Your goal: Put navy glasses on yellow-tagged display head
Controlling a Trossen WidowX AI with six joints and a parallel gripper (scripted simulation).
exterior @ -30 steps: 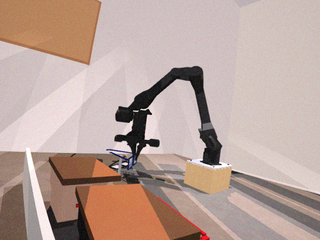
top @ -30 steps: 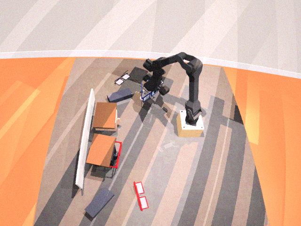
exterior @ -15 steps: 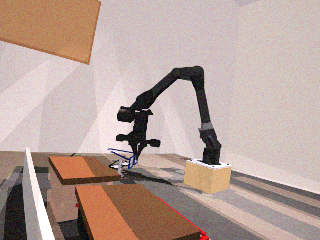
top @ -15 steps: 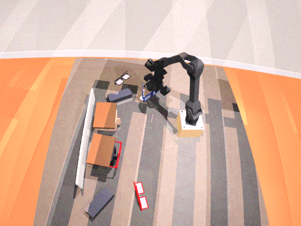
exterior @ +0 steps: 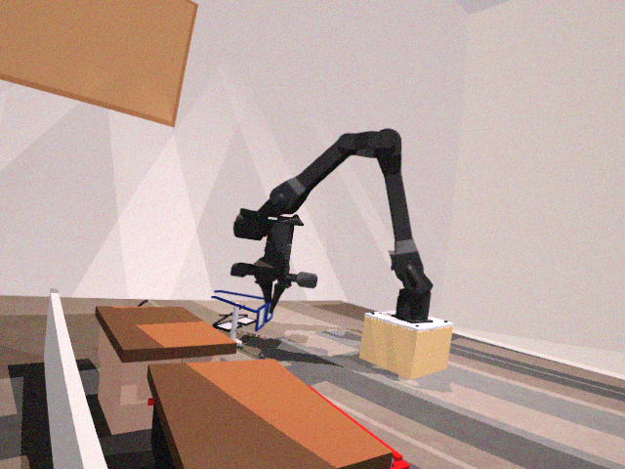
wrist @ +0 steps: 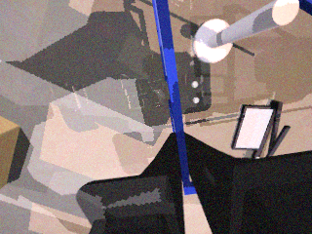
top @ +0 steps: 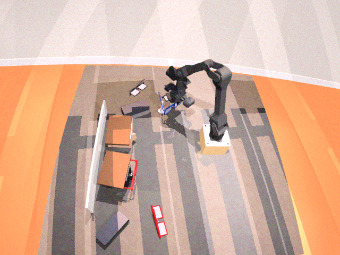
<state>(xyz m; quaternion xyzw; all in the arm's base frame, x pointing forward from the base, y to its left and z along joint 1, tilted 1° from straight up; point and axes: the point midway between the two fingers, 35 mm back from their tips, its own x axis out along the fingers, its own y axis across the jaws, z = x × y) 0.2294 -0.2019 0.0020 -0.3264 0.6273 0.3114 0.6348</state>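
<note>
Now: the white post stand 90 mm ahead of my gripper tip, 20 mm to the left of it and 40 mm below it. From my gripper tip the other things lie so: white upright panel: 350 mm ahead, 400 mm to the left, 10 mm below.
</note>
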